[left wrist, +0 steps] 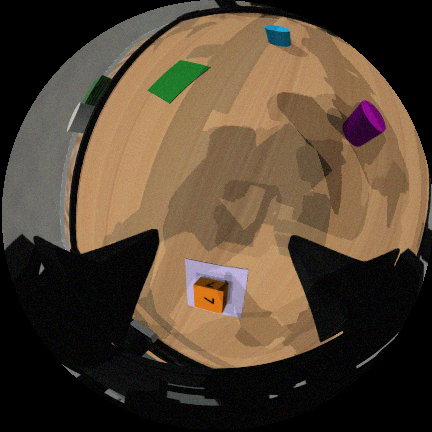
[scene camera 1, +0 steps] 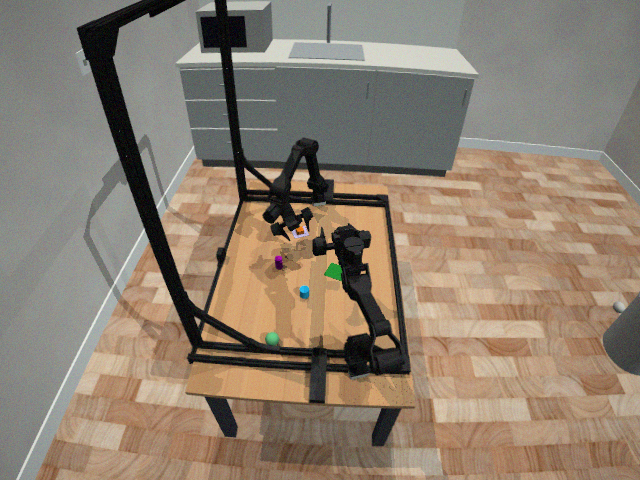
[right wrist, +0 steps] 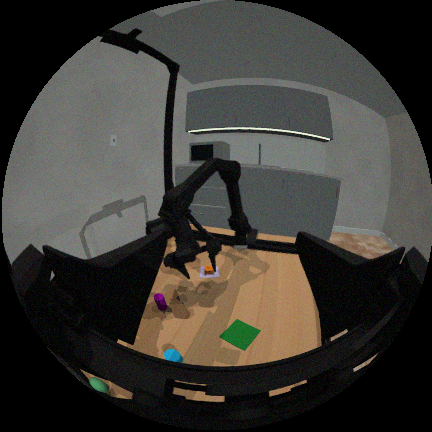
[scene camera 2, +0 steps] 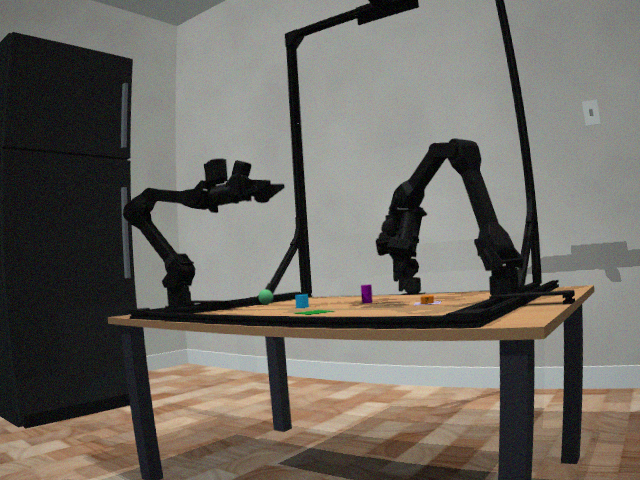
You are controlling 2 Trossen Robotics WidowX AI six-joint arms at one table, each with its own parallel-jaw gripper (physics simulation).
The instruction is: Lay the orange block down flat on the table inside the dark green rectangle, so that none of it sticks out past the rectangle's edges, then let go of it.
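Where they show: left gripper, fingertip midpoint: [left wrist: 226, 239] [scene camera 1: 299, 236] [right wrist: 201, 275] [scene camera 2: 398, 286]; right gripper, fingertip midpoint: [scene camera 1: 334, 225] [right wrist: 233, 237] [scene camera 2: 277, 184]; left arm's base at its link origin: [left wrist: 141, 337] [scene camera 1: 318, 198] [right wrist: 239, 241] [scene camera 2: 505, 295]; right arm's base at its link origin: [scene camera 1: 357, 366] [scene camera 2: 179, 306].
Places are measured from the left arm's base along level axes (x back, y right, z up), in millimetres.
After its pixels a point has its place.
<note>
The orange block [scene camera 1: 299, 230] @(x -215, y 144, z 0 mm) [scene camera 2: 427, 299] @(x -203, y 125, z -7 mm) [left wrist: 210, 296] @(x -211, y 143, z 0 mm) [right wrist: 208, 270] @(x -220, y 140, z -3 mm) lies on a pale lavender rectangle [left wrist: 238, 302] @(x -198, y 171, z -18 mm). The dark green rectangle [scene camera 1: 334, 271] @(x -480, y 54, z -18 mm) [scene camera 2: 314, 312] @(x -478, y 38, z -18 mm) [left wrist: 179, 81] @(x -467, y 59, z -18 mm) [right wrist: 240, 334] @(x -485, y 46, z -18 mm) lies apart from it, with nothing on it; the right arm partly covers it in scene camera 1. My left gripper [scene camera 2: 409, 290] @(x -284, y 158, z 29 mm) [left wrist: 226, 239] @(x -284, y 158, z 29 mm) [right wrist: 201, 275] @(x -284, y 158, z 29 mm) is open and empty, pointing down above the table close to the block, which shows low between its fingers in the left wrist view. My right gripper [scene camera 2: 281, 187] @(x -581, y 98, z 325 mm) is open and empty, held level high above the table.
A purple cylinder [scene camera 1: 278, 262] @(x -414, y 275, z 22 mm) [scene camera 2: 366, 293] @(x -396, y 258, z 9 mm) [left wrist: 364, 123] @(x -389, y 261, z 24 mm) [right wrist: 160, 301] @(x -412, y 264, z 24 mm) and a blue cylinder [scene camera 1: 304, 292] @(x -587, y 206, z 15 mm) [scene camera 2: 301, 300] @(x -567, y 185, z 3 mm) [left wrist: 278, 36] @(x -554, y 202, z 4 mm) [right wrist: 173, 355] @(x -573, y 198, z 17 mm) stand on the table. A green ball [scene camera 1: 271, 338] @(x -770, y 365, z 27 mm) [scene camera 2: 265, 296] @(x -750, y 340, z 8 mm) [right wrist: 99, 384] is near the black frame bar at the front in scene camera 1.
</note>
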